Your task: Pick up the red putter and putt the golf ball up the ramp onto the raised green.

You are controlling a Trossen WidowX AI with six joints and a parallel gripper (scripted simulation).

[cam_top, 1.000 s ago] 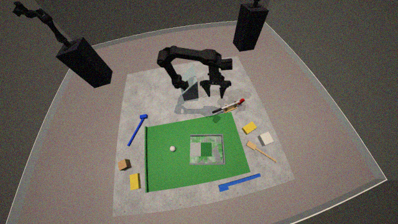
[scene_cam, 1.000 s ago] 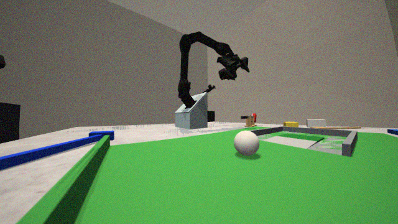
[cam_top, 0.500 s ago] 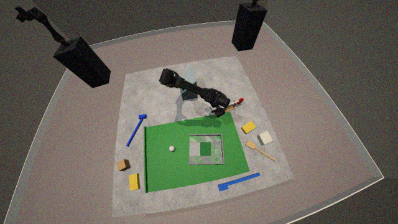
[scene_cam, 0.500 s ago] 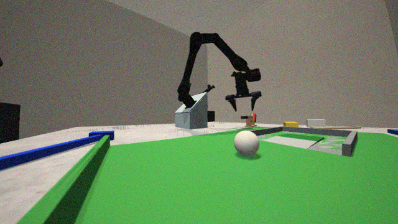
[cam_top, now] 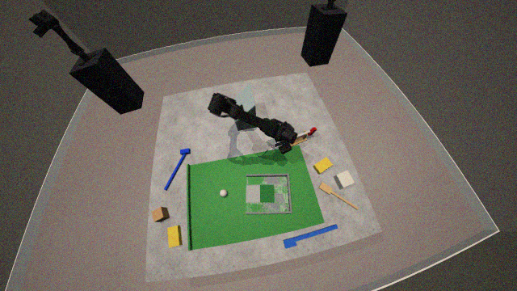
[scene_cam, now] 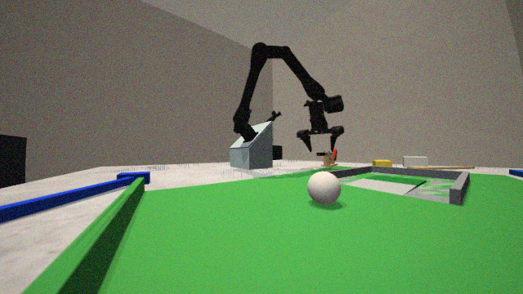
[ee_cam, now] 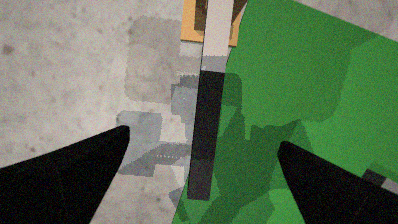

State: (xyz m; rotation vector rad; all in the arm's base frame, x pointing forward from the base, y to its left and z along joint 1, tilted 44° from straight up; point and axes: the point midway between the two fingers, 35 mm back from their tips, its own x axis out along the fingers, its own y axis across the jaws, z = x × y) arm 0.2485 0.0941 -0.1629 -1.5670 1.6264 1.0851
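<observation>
Right now my gripper tip is 110 mm to the right of the red putter, 20 mm past it and 10 mm above it. Also, from my gripper tip: wooden paddle 370 mm ahead, 210 mm to the left, 70 mm below; white block 320 mm ahead, 290 mm to the left, 50 mm below; wooden stand 130 mm to the left, 40 mm below, 20 mm behind.
</observation>
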